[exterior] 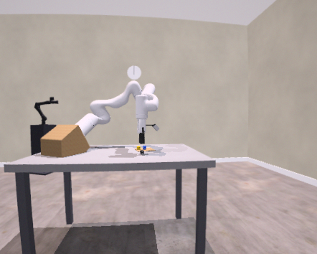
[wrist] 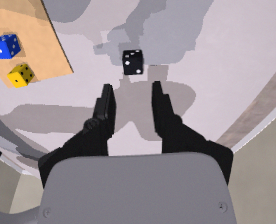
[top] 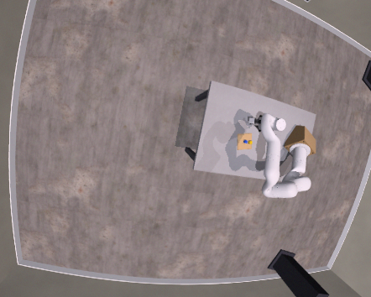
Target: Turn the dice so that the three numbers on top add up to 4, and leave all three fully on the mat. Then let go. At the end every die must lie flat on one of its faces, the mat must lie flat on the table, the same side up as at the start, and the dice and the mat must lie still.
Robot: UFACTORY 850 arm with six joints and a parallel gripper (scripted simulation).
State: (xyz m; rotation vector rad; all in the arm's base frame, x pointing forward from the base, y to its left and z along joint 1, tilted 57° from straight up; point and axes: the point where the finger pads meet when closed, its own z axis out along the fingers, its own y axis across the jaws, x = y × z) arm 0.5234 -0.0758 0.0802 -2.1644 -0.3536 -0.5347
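Now: hand 8 cm above the black die. The rest, counted from my hand: yellow die 7 cm behind, 15 cm to the left, 8 cm below; then tan mat 3 cm behind, 17 cm to the left, 9 cm below; then blue die 3 cm behind, 17 cm to the left, 8 cm below.
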